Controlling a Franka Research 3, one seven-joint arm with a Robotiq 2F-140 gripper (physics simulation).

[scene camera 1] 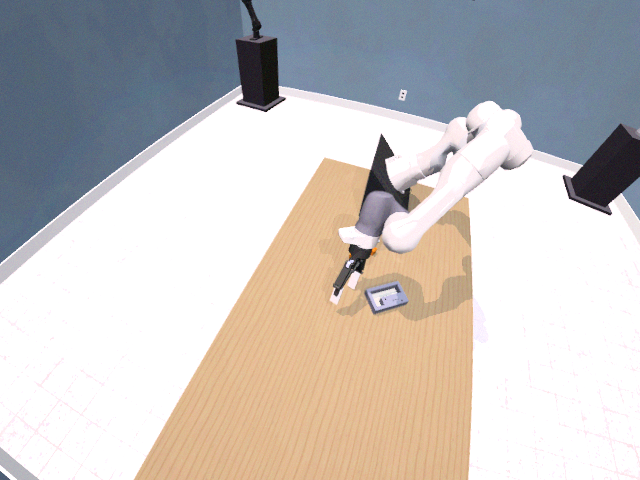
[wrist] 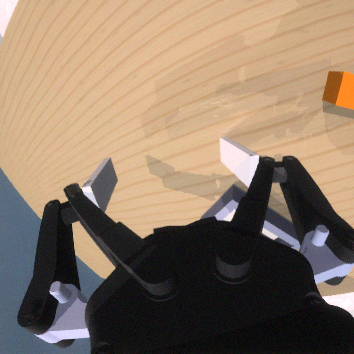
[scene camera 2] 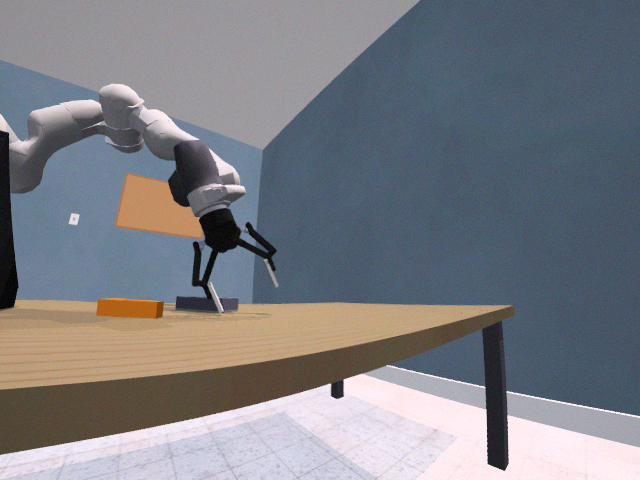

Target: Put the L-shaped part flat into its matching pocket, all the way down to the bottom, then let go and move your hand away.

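Note:
The orange L-shaped part [scene camera 1: 374, 251] [scene camera 2: 129, 308] [wrist: 345, 91] lies on the table. The arm hides most of it in scene camera 1, and one end shows at the right edge of the wrist view. The blue-grey tray with the pocket [scene camera 1: 390, 307] [scene camera 2: 188, 303] [wrist: 220, 204] sits flat on the table, with its pale floor and a raised block inside showing in scene camera 1. My gripper [scene camera 1: 344, 288] [scene camera 2: 247, 297] [wrist: 167, 158] is wide open and empty, tilted, with its fingertips low above the table beside the tray. The part is outside the fingers.
The wooden table [scene camera 1: 320, 392] [scene camera 2: 289, 341] [wrist: 65, 90] carries both things. A black upright panel [scene camera 1: 376, 178] [scene camera 2: 6, 222] stands near the arm's base end. Dark pedestals [scene camera 1: 258, 72] [scene camera 1: 602, 167] stand on the floor beyond the table.

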